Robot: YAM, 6 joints.
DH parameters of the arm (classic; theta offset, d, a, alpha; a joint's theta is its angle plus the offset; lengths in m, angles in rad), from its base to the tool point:
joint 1: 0 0.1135 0.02 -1.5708
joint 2: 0 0 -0.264 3.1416
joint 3: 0.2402 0 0.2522 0
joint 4: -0.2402 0 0.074 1.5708
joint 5: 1.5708 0 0 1.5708
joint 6: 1.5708 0.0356 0 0
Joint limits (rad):
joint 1: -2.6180..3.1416
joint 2: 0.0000..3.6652
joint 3: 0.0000..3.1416
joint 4: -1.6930..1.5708
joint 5: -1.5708..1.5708
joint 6: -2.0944..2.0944
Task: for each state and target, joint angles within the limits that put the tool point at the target. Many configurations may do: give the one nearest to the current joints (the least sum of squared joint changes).
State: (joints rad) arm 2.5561 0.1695 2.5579 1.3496 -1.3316 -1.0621
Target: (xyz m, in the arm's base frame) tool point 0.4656 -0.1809 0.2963
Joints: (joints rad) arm 2.8411 0.2491 2.4590 1.4956 -1.3831 -1.0621
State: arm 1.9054 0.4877 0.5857 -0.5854 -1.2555 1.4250
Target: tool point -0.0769 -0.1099 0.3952
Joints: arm 1.2267 0.0000 1.1570 -0.7186 -1.4456 1.4250
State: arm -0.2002 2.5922 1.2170 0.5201 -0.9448 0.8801
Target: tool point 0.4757 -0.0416 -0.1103
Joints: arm -0.1434 2.9159 1.6314 0.5563 -0.8526 0.8801
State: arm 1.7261 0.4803 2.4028 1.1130 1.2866 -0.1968
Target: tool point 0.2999 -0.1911 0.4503
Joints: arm 2.4744 0.2581 1.7659 1.3554 1.4841 -0.1968
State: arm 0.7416 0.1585 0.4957 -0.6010 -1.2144 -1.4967
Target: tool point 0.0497 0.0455 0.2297
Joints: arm 0.2548 0.0976 0.3782 -0.6774 -1.0863 -1.4967
